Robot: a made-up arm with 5 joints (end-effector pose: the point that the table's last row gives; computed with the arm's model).
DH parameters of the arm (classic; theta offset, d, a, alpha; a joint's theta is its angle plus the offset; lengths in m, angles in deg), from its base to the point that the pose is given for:
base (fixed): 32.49 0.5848 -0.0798 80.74
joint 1: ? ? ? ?
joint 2: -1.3 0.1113 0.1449 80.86
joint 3: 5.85 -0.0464 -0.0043 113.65
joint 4: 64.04 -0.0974 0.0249 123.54
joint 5: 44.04 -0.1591 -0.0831 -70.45
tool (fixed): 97.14 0.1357 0 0
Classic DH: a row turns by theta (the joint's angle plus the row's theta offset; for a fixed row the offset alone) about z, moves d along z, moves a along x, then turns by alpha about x.
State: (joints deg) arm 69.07 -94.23 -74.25 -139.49 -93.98
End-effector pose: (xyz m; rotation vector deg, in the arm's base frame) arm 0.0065 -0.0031 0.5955 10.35 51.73 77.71
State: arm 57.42 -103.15 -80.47 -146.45 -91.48
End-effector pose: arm 0.0003 -0.0268 0.5822 20.79 57.18 70.53
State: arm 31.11 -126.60 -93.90 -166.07 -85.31
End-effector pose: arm -0.0321 -0.0863 0.5851 31.58 62.44 39.06
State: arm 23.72 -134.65 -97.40 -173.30 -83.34
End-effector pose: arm -0.0456 -0.1007 0.5976 28.64 62.79 26.90
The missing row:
joint 1: -40.53 -0.113 -0.0419 -54.32
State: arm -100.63 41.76 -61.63 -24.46 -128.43
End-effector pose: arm -0.1801 0.0240 0.4962 30.03 -86.02 -15.17
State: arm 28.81 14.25 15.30 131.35 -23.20
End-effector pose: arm 0.0193 0.2213 0.6818 101.48 123.26 23.72
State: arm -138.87 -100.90 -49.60 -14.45 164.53
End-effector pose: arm 0.1767 0.0368 0.5392 42.63 84.65 35.52
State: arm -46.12 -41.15 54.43 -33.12 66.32
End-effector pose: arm -0.1043 -0.0249 0.6995 6.33 -87.46 -120.96
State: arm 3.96 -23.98 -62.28 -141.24 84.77
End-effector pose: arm 0.1102 -0.0778 0.4037 28.62 89.65 -87.28
